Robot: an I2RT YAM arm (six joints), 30 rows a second.
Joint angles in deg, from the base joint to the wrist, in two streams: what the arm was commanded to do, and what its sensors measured. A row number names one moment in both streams.
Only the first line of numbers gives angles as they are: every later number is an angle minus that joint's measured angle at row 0.
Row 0, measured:
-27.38 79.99 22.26 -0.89 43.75 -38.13
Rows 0 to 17, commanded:
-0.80 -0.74 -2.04 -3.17 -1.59 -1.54
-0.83 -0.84 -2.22 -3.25 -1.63 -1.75
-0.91 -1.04 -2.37 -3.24 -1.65 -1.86
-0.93 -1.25 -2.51 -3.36 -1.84 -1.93
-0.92 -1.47 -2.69 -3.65 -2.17 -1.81
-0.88 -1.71 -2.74 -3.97 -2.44 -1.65
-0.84 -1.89 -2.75 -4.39 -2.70 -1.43
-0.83 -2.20 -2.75 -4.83 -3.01 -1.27
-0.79 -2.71 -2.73 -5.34 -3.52 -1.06
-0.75 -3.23 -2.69 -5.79 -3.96 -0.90
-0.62 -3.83 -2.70 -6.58 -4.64 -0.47
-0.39 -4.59 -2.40 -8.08 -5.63 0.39
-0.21 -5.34 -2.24 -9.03 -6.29 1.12
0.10 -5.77 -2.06 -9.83 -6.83 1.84
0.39 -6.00 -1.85 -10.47 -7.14 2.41
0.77 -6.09 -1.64 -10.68 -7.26 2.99
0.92 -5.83 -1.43 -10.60 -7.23 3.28
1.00 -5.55 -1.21 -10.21 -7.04 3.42
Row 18, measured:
0.35 -6.12 -1.16 -5.83 -2.91 0.92
